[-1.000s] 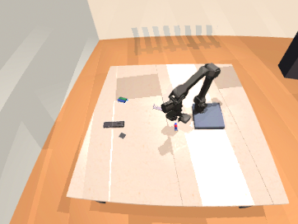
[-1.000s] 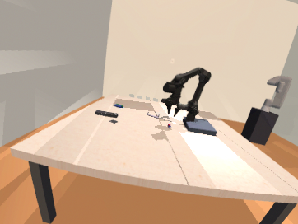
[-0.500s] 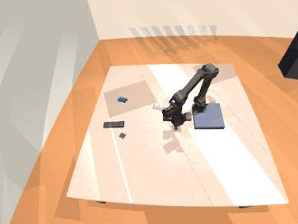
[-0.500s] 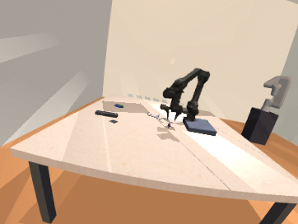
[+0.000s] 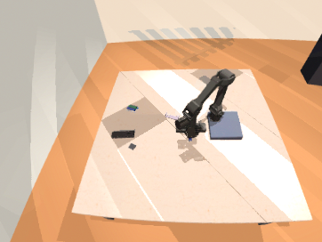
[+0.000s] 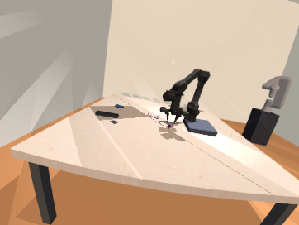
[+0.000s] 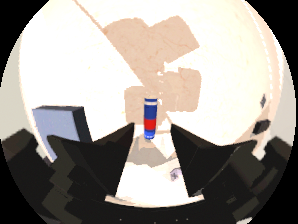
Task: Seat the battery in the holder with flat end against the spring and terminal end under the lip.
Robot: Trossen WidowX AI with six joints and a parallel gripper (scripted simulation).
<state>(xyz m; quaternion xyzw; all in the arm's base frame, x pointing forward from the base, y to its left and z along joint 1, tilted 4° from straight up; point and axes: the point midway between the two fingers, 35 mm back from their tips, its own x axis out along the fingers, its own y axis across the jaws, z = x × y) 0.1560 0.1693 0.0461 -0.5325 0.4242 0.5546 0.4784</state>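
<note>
My gripper tip is now 3 cm above the battery. Also, from my gripper tip: black square piece (36 cm ahead, 13 cm to the left, 4 cm below).
</note>
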